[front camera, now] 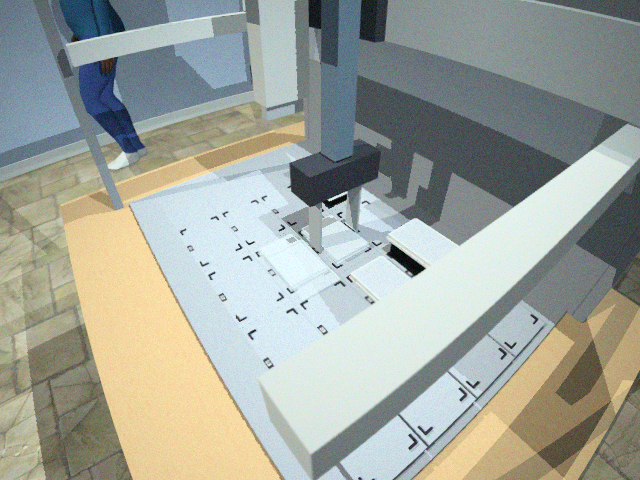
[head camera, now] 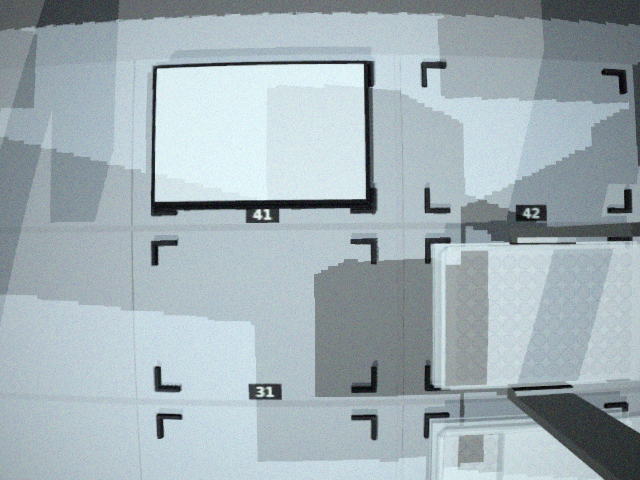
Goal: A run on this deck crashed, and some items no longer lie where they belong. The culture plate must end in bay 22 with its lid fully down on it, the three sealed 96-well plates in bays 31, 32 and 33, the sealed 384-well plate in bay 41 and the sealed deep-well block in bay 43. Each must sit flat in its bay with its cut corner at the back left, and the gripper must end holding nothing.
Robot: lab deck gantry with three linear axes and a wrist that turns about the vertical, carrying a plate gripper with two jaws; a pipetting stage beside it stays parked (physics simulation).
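Frame: origin at the robot's base, x left, y back, z up, level; millimetres.
Where they show: gripper, fingertip midpoint: (front camera: 334,238) (head camera: 537,313); robot's base at its link origin: (front camera: 181,232).
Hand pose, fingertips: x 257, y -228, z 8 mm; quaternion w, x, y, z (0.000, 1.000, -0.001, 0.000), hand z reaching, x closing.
Each offset is from my fingertips to the centre of the thing. "*": to the spot under its first point.
My gripper (front camera: 335,240) (head camera: 541,316) is shut on a pale 96-well plate @[dx +0, dy -1, dz +1 mm] (front camera: 342,244) (head camera: 509,320), one jaw at its front long edge and one at its back. The plate looks level, at or just above bay 32; its exact height is unclear. The clear culture plate @[dx -107, dy -37, dz +7 mm] (front camera: 294,264) (head camera: 522,457) lies at bay 22; how its lid sits is unclear. The 384-well plate @[dx +107, dy +164, dz +0 mm] (front camera: 336,201) (head camera: 232,134), black with a white seal, lies in bay 41. A white-topped plate @[dx +0, dy -164, dz +0 mm] (front camera: 379,276) stands at bay 33. At bay 43, a white-topped item @[dx +102, dy -155, dz +41 mm] (front camera: 423,242) shows black below; whether it is a stack is unclear.
Bay 31 @[* dx -46, dy +164, dz -7 mm] (head camera: 265,391) shows its corner marks, with no plate between them. Bay 42 @[* dx +61, dy +0, dz -7 mm] (head camera: 530,212) likewise bears no plate. A thick pale beam (front camera: 439,315) crosses the front view and hides part of the deck. A person (front camera: 105,87) stands beyond the frame at the left.
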